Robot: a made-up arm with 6 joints. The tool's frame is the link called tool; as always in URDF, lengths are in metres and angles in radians. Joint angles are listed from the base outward.
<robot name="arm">
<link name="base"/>
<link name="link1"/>
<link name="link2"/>
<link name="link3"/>
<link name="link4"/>
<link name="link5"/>
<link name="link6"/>
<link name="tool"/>
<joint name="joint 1" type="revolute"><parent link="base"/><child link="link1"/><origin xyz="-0.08 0.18 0.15" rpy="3.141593 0 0"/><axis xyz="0 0 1"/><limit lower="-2.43" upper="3.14"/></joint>
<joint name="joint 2" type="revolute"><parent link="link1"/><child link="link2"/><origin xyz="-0.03 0.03 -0.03" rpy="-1.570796 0 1.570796"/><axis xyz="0 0 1"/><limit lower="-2.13" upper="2.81"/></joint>
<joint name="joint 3" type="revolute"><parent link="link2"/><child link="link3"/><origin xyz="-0.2 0.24 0.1" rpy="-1.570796 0 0"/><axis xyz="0 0 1"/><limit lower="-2.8" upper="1.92"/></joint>
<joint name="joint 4" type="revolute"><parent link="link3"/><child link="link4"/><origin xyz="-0.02 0.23 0.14" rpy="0 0 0"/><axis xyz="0 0 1"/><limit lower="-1.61" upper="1.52"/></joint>
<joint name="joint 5" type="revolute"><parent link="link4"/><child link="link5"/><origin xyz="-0.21 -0.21 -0.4" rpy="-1.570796 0 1.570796"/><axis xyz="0 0 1"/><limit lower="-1.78" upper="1.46"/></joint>
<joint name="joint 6" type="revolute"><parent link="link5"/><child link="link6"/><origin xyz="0.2 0 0.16" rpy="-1.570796 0 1.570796"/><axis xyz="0 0 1"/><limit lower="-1.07" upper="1.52"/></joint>
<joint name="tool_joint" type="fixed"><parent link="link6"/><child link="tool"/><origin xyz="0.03 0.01 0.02" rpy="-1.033 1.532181 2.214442"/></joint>
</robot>
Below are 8 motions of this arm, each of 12 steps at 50 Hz.
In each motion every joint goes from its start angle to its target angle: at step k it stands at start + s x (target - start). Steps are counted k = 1, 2, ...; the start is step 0. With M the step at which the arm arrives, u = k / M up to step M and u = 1 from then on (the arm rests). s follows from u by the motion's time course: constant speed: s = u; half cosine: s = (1 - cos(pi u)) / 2; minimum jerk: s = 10 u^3 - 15 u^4 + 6 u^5.
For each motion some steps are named. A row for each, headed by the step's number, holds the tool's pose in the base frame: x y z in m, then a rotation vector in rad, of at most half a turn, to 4 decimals.
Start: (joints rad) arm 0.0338 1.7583 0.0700 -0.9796 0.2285 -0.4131
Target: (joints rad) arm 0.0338 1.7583 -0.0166 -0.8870 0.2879 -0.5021
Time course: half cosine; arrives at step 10
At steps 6, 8, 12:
6: 0.2794 -0.0495 -0.2827 -1.1780 -0.7268 -0.7434
8: 0.2793 -0.0512 -0.2790 -1.1507 -0.7235 -0.7459
12: 0.2792 -0.0518 -0.2776 -1.1402 -0.7223 -0.7469

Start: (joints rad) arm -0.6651 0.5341 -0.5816 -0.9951 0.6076 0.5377
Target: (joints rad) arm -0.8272 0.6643 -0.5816 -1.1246 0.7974 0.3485
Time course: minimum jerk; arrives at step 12
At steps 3, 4, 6, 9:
3: 0.2264 0.4706 -0.0253 -0.5498 0.3222 -0.8766
4: 0.2264 0.4721 -0.0277 -0.5218 0.3144 -0.8724
6: 0.2267 0.4766 -0.0332 -0.4436 0.2933 -0.8597
9: 0.2275 0.4843 -0.0386 -0.3329 0.2659 -0.8383

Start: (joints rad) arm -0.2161 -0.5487 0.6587 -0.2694 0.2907 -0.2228
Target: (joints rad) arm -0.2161 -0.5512 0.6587 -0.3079 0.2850 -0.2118
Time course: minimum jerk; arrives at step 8
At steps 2, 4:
2: -0.3472 0.7380 0.4476 0.5773 0.2569 0.6126
4: -0.3426 0.7409 0.4500 0.5770 0.2570 0.5978

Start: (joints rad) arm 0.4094 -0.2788 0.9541 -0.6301 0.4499 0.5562
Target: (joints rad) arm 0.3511 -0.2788 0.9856 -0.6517 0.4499 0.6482
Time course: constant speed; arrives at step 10
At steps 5, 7, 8, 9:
5: 0.0056 0.8819 0.2642 -0.4369 0.3005 0.1021
7: -0.0040 0.8834 0.2646 -0.4574 0.2957 0.1185
8: -0.0089 0.8841 0.2648 -0.4676 0.2932 0.1267
9: -0.0137 0.8848 0.2651 -0.4778 0.2906 0.1349

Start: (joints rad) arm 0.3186 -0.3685 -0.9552 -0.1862 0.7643 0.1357
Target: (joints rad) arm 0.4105 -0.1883 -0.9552 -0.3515 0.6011 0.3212
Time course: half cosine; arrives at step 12
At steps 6, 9, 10, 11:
6: 0.3027 0.2799 0.0936 0.5227 0.8618 -1.3042
9: 0.3038 0.2319 0.0796 0.4032 0.8439 -1.4126
10: 0.3033 0.2210 0.0771 0.3760 0.8410 -1.4370
11: 0.3029 0.2142 0.0756 0.3588 0.8393 -1.4523

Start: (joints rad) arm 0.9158 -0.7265 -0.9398 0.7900 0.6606 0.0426
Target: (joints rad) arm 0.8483 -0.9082 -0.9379 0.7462 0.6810 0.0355
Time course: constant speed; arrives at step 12
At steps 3, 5, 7, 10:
3: 0.1979 0.4092 0.3443 0.8891 0.3294 -0.7108
5: 0.1931 0.4077 0.3560 0.9184 0.3249 -0.6912
7: 0.1881 0.4059 0.3675 0.9477 0.3209 -0.6713
10: 0.1802 0.4027 0.3846 0.9917 0.3157 -0.6409

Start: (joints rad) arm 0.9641 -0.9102 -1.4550 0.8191 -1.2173 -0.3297
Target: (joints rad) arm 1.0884 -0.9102 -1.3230 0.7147 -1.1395 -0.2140
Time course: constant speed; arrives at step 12
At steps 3, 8, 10, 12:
3: 0.0068 0.1789 0.5334 0.0882 -1.2195 -1.8469
8: 0.0147 0.1661 0.5320 0.0662 -1.1743 -1.9072
10: 0.0177 0.1609 0.5315 0.0578 -1.1558 -1.9310
12: 0.0205 0.1557 0.5312 0.0496 -1.1370 -1.9544

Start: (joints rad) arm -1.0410 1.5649 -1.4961 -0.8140 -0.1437 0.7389
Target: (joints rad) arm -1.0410 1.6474 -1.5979 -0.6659 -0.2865 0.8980
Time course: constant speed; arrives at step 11
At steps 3, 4, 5, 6, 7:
3: 0.0328 0.3184 0.4131 -0.4561 -1.2697 -1.7512
4: 0.0284 0.3196 0.4118 -0.4675 -1.2781 -1.7672
5: 0.0240 0.3208 0.4103 -0.4786 -1.2864 -1.7834
6: 0.0196 0.3220 0.4087 -0.4893 -1.2946 -1.7998
7: 0.0153 0.3233 0.4070 -0.4998 -1.3028 -1.8164

